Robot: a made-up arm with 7 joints.
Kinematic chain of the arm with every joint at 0, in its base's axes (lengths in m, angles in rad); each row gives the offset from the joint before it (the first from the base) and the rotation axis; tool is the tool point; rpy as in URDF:
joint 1: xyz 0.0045 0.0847 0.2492 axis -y
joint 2: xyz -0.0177 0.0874 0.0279 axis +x
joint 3: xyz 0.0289 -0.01 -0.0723 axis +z
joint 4: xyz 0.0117 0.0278 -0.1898 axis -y
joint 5: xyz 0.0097 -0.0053 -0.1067 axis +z
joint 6: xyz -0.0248 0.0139 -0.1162 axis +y
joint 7: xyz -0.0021 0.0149 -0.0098 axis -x
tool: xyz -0.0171 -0.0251 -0.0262 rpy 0 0 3.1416
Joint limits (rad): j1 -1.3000..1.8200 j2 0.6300..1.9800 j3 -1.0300..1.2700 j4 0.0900..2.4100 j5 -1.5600..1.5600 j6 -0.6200..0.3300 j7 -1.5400..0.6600
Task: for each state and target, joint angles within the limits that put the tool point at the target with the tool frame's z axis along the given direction. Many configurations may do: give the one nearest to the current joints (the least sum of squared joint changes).
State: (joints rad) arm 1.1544 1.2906 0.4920 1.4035 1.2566 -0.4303 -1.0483
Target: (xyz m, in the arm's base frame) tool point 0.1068 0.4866 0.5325 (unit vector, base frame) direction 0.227 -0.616 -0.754
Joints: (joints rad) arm 0.8296 1.6067 0.2731 1.4724 1.1756 -0.3905 -0.8291
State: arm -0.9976 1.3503 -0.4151 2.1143 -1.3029 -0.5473 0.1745
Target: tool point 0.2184 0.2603 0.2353 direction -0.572 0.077 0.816
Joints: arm -0.4424 1.5966 0.0343 2.3373 -1.4938 -0.6170 0.5980
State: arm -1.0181 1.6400 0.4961 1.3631 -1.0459 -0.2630 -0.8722
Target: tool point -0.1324 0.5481 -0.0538 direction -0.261 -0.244 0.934
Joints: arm -1.0333 0.8224 -0.0829 0.5903 -1.0753 -0.2707 -0.5682
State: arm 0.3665 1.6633 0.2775 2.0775 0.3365 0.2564 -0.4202
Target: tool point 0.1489 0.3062 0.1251 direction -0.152 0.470 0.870
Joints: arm -0.3007 1.8271 -0.6182 2.3819 0.5949 0.2155 0.2087
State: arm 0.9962 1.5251 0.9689 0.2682 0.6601 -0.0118 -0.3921
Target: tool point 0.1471 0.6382 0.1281 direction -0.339 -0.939 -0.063
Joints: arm 0.5910 1.0120 1.1569 0.4126 0.6333 0.0092 0.1630
